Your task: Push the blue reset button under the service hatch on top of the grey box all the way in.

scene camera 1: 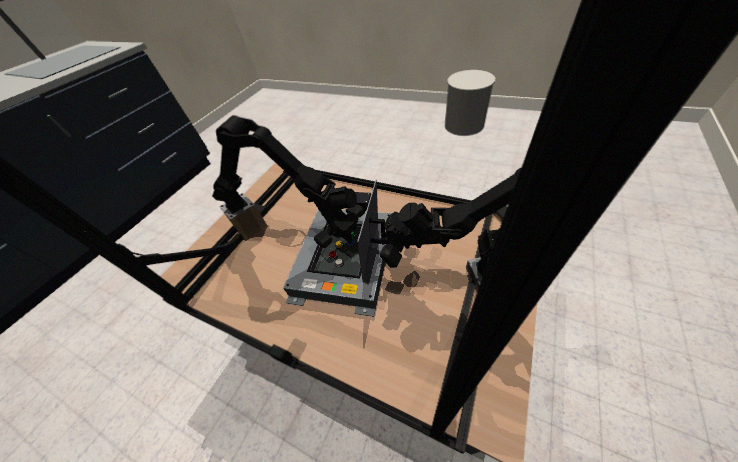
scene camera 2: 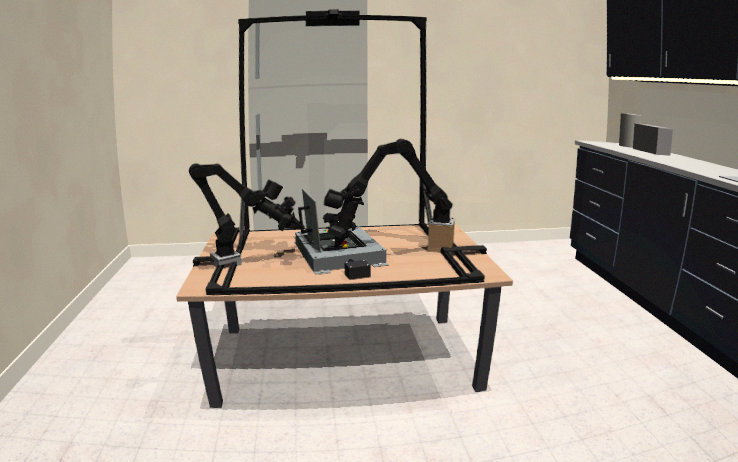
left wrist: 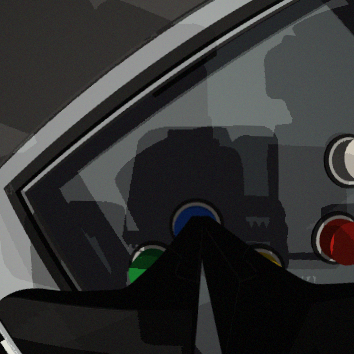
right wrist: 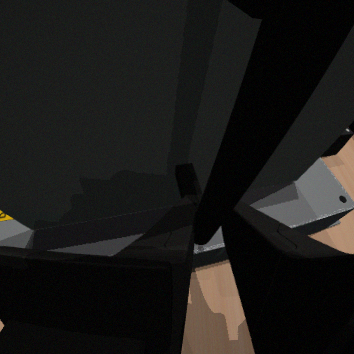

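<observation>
The grey box (scene camera 1: pixel 298 277) (scene camera 2: pixel 348 259) stands mid-table. Its dark service hatch (scene camera 1: pixel 368 234) (scene camera 2: pixel 310 223) (right wrist: pixel 100 100) stands upright. The blue button (left wrist: pixel 186 220) lies in the recess, its lower part hidden by my left fingertips. My left gripper (left wrist: pixel 199 223) (scene camera 2: pixel 340 244) is shut and empty, its tips pointing down at the blue button, touching it or very close. How deep its cap sits is hard to tell. My right gripper (right wrist: pixel 206 203) (scene camera 2: pixel 299 224) is shut on the hatch's black handle (right wrist: pixel 255 125), on the hatch's outer side.
In the left wrist view a green button (left wrist: pixel 142 270) and a yellow button (left wrist: pixel 270 257) flank the blue one, partly behind my fingers. A red button (left wrist: pixel 342 242) and a white button (left wrist: pixel 350 157) are farther right. A small black block (scene camera 2: pixel 357 269) stands beside the box.
</observation>
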